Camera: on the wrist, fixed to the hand. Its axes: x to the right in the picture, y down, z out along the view.
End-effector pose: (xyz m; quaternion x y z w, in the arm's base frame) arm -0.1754 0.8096 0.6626 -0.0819 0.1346 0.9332 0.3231
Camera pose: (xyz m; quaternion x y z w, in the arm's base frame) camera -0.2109 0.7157 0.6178 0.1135 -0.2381 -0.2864 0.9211
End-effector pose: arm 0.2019 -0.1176 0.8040 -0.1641 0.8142 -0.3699 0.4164
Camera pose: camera 0.1600 -0.0196 0.7769 0.9114 0.2574 0.2894 0.1393
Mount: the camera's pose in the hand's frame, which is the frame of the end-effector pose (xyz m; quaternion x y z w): -0.0162 0.0842 -0.0688 0.0715 0.2834 0.9563 0.0110
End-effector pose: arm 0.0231 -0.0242 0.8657 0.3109 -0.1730 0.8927 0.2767
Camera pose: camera -0.0486 -0.0636 0.7923 0.3952 0.1570 -0.3749 0.8238
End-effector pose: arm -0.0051 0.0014 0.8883 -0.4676 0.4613 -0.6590 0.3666
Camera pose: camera -0.0616 0.0087 0.7943 0.6489 0.5090 0.1778 0.5369
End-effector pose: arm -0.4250 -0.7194 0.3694 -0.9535 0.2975 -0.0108 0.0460
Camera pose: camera -0.4893 -0.7847 0.4301 -0.2804 -0.9274 0.2476 0.0053
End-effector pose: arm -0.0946 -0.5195 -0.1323 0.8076 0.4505 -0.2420 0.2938
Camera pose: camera -0.0204 -0.5168 -0.0512 0.5293 -0.7014 0.4749 0.0492
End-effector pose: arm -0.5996 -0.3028 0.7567 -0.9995 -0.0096 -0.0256 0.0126
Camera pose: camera -0.6176 -0.3890 0.8225 -0.0120 0.9575 -0.2708 0.0988
